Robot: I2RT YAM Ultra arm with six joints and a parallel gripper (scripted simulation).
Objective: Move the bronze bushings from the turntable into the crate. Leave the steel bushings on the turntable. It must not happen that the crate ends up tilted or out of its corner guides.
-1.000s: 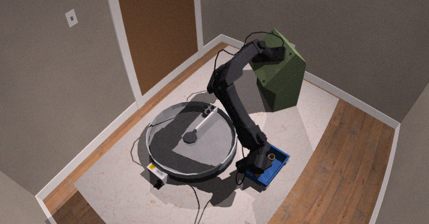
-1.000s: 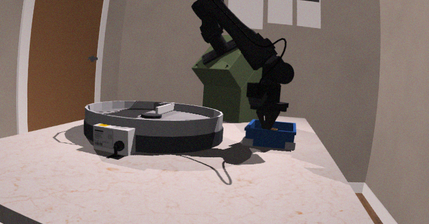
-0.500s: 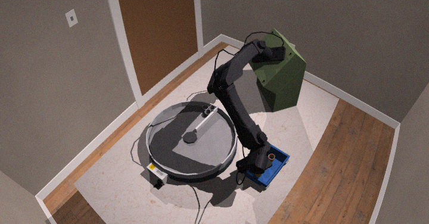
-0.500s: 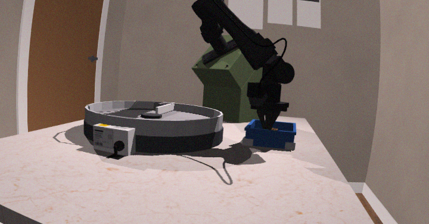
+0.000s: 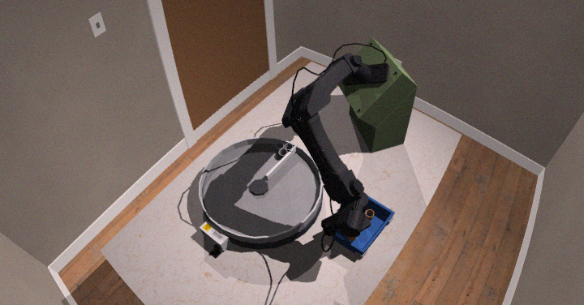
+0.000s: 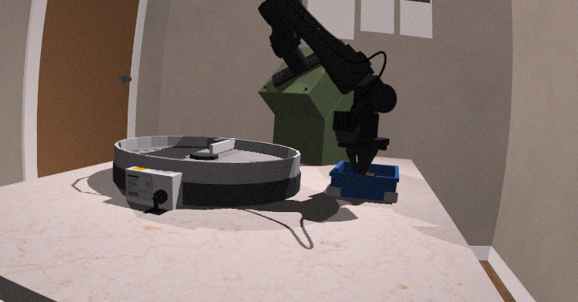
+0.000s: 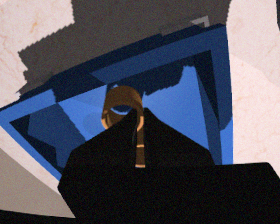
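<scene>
Now: hand 30 mm to the right of the blue crate, 30 mm past it and 10 mm above it. Also, from my hand: grey turntable (330 mm to the right, 70 mm behind, 20 mm above).
</scene>
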